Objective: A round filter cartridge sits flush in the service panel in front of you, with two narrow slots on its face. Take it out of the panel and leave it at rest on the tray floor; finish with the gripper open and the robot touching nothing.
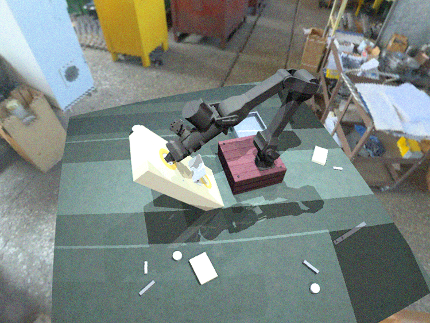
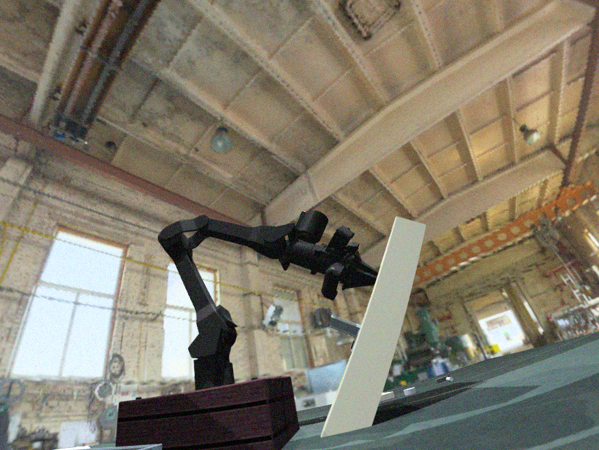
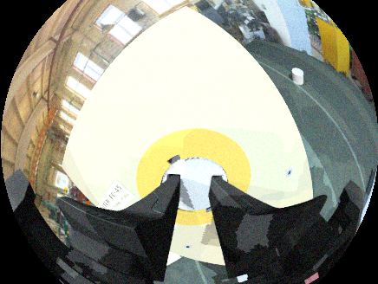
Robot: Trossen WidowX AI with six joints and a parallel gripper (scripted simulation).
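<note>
The white round filter cartridge lies 1 cm below my gripper tip and 1 cm ahead of it. From my gripper tip the other things lie so: grey bracket (10 cm behind, 9 cm below); grey tray (42 cm behind, 27 cm to the right, 23 cm below); cream service panel (8 cm below, 4 cm behind).
</note>
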